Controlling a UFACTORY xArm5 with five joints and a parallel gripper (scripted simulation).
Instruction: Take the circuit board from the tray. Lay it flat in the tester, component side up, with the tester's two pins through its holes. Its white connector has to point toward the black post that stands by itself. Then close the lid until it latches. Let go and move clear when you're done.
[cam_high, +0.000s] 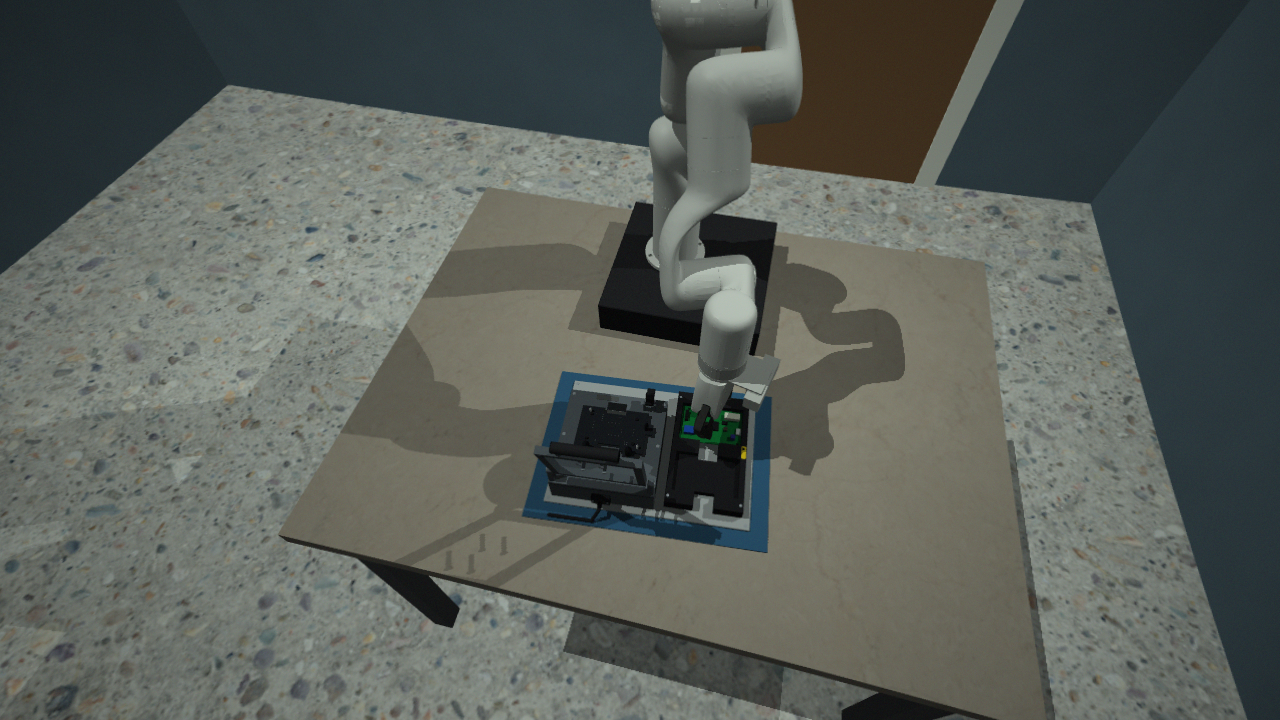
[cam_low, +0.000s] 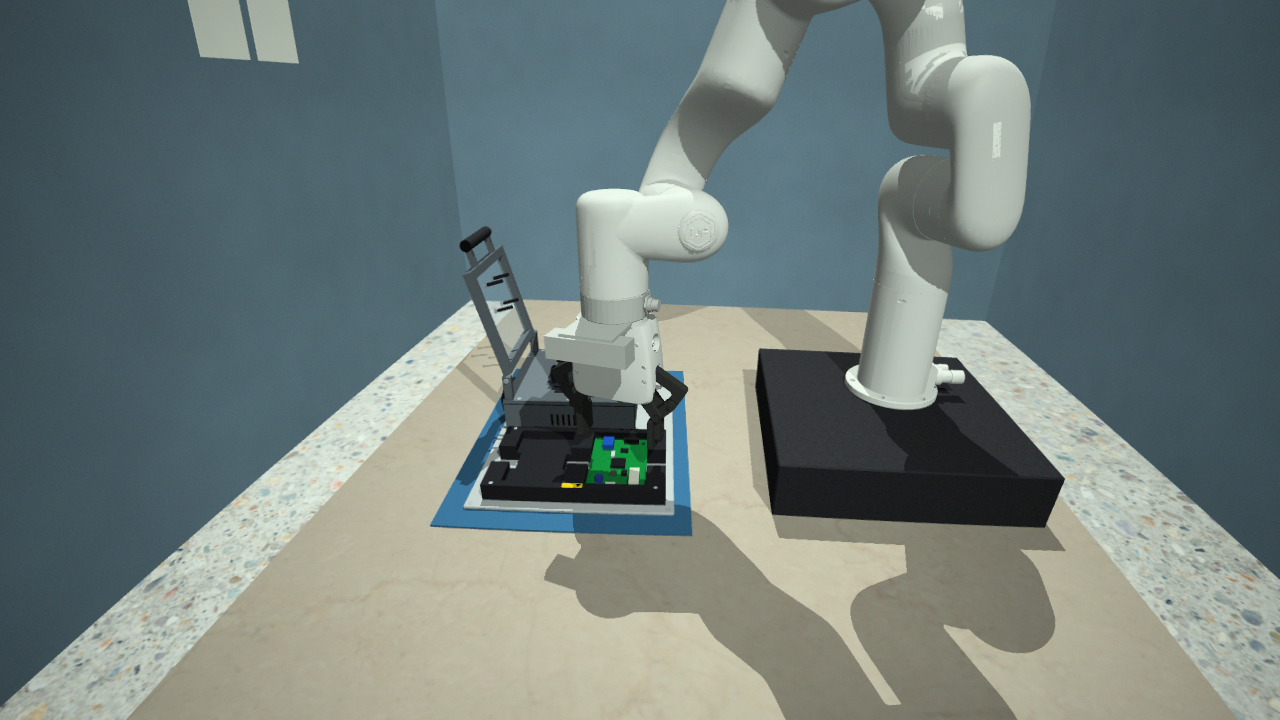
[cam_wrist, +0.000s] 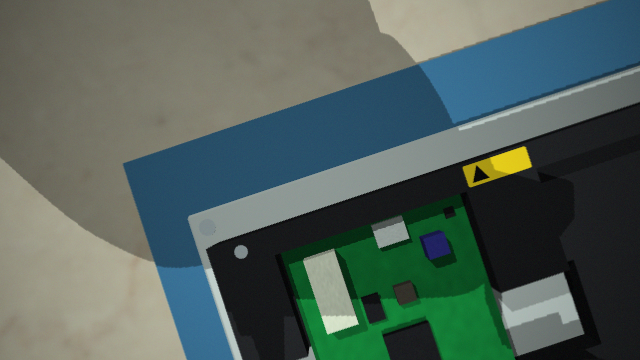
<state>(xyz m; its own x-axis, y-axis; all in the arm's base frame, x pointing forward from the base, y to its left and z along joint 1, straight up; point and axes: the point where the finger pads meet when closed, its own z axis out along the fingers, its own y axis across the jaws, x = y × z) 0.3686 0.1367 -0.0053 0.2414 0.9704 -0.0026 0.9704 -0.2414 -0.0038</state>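
The green circuit board is 5 cm below my hand. From my hand the other things lie so: framed lid: 20 cm ahead, 16 cm to the right, 12 cm above; grey tester: 10 cm ahead, 12 cm to the right, 5 cm above; black nest: 8 cm ahead, 16 cm to the right, 1 cm above.
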